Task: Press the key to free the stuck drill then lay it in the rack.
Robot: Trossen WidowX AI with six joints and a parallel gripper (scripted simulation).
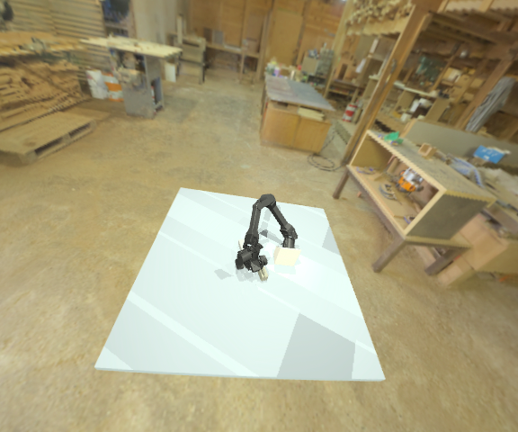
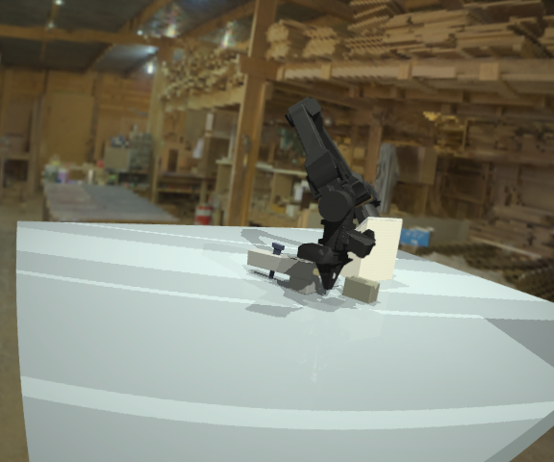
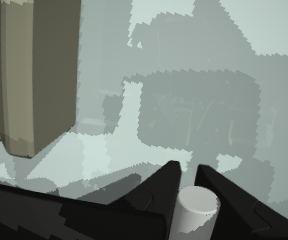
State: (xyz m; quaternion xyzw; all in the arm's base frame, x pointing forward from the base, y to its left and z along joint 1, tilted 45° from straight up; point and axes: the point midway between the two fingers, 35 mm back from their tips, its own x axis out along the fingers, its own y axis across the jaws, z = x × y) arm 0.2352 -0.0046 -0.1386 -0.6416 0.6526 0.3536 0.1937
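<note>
My gripper tip is 10 mm short of the drill, 50 mm to the left of it and 30 mm below it. Also, from my gripper tip: dark t-shaped key 30 mm ahead, 150 mm to the right, 30 mm above; then rack block 80 mm behind, 20 mm to the left; then grey fixture 20 mm ahead, 120 mm to the right, 20 mm above.
</note>
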